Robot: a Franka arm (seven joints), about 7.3 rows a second.
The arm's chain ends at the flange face. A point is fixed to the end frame.
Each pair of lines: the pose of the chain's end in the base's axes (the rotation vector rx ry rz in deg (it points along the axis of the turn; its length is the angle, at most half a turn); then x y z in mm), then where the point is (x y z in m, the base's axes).
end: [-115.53 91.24 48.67 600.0 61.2 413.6]
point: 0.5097 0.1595 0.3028
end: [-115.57 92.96 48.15 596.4 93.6 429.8]
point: 0.5065 0.1908 0.3177
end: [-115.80 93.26 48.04 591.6 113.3 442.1]
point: 0.5015 0.2098 0.3296
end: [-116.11 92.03 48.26 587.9 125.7 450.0]
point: 0.4974 0.2223 0.3379
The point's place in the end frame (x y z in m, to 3 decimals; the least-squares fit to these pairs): -0.006 0.059 0.163
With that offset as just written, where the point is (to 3 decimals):
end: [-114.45 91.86 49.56 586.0 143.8 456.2]
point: 0.495 0.244 0.347
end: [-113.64 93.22 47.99 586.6 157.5 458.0]
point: 0.500 0.259 0.347
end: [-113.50 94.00 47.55 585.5 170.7 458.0]
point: 0.499 0.272 0.346
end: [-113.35 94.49 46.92 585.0 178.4 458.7]
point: 0.500 0.279 0.346
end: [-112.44 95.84 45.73 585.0 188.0 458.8]
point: 0.503 0.290 0.345
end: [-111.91 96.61 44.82 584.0 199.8 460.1]
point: 0.504 0.302 0.345
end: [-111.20 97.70 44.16 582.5 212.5 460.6]
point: 0.504 0.315 0.345
